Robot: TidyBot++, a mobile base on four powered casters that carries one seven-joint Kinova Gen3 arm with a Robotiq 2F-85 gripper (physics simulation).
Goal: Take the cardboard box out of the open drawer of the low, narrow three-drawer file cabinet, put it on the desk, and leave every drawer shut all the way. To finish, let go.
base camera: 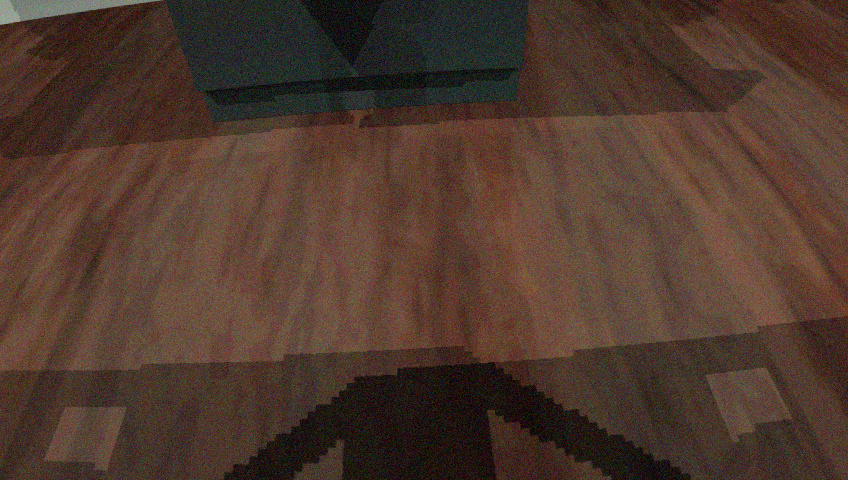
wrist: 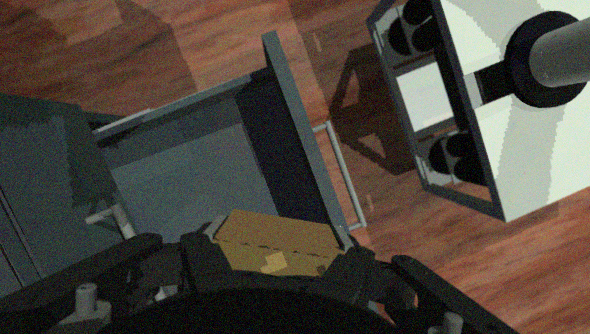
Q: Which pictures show my gripper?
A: The wrist view only.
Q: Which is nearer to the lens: the tan cardboard box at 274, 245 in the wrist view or the drawer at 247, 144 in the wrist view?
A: The tan cardboard box.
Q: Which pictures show the tan cardboard box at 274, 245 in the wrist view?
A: The wrist view only.
